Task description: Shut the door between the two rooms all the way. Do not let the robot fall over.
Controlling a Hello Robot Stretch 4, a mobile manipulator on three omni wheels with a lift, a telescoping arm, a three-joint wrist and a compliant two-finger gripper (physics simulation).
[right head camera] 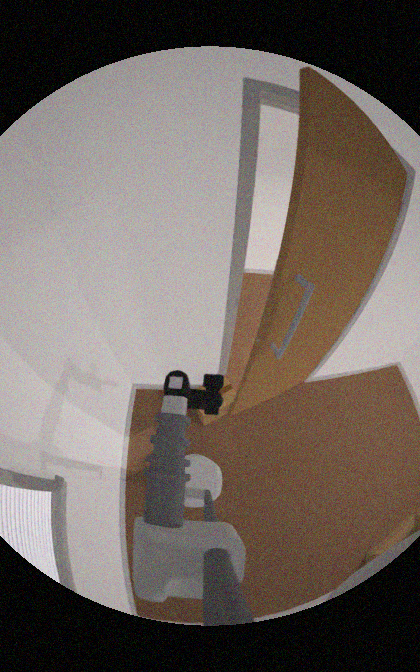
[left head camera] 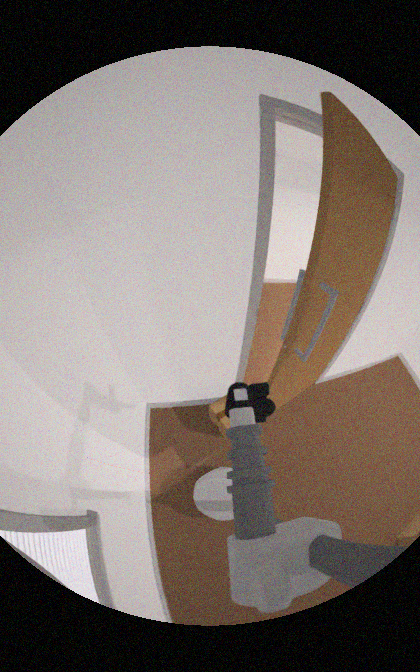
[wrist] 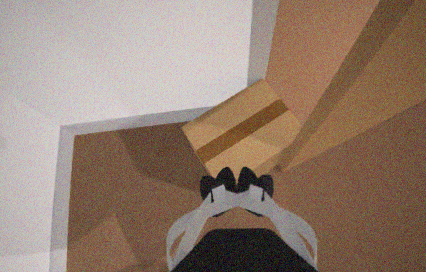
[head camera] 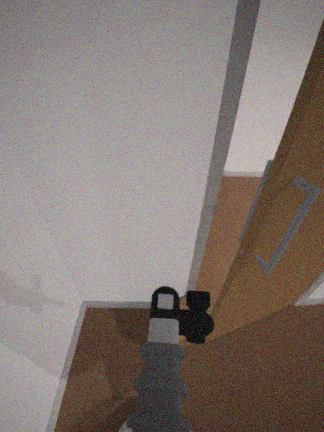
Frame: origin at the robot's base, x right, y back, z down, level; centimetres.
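Where they show: gripper, fingertip midpoint: (wrist: 236, 182); robot's base, link origin: (right head camera: 193, 479) (left head camera: 222, 492).
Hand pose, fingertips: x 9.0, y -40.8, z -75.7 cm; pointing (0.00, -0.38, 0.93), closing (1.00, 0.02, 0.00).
Observation:
Things, the pixels of their centre, and the offset from my fingertips. "spot": a spot on its surface instead.
- grey bar handle, surface spot: (head camera: 292, 230) (right head camera: 295, 320) (left head camera: 322, 324) spot: dx +27.7, dy -12.4, dz -38.4 cm
- cardboard box, body centre: (wrist: 242, 143) (head camera: 181, 323) (right head camera: 213, 400) (left head camera: 232, 412) dx +3.5, dy -24.6, dz +64.6 cm
The brown door (head camera: 300, 160) (left head camera: 350, 200) (right head camera: 345, 200) (wrist: 380, 95) stands partly open at the right, with a gap between its edge and the grey door frame (head camera: 227, 110) (left head camera: 266, 200) (right head camera: 245, 165) (wrist: 259, 45). A grey bar handle (head camera: 292, 230) (left head camera: 321, 325) (right head camera: 296, 320) is on its near face. Part of another handle shows past the edge in the head and left head views. My gripper (wrist: 236, 182) is shut, its fingertips close together with no object between them. It points down toward the floor and a cardboard box, apart from the door. In the head views the wrist hides the fingers.
The cardboard box (left head camera: 216, 409) (wrist: 240, 115) lies on the floor by the foot of the door frame, close to the door's lower corner. White wall (head camera: 115, 150) fills the left and meets another wall at a corner. A white rounded shape (left head camera: 212, 492) (right head camera: 207, 475) shows below the arm.

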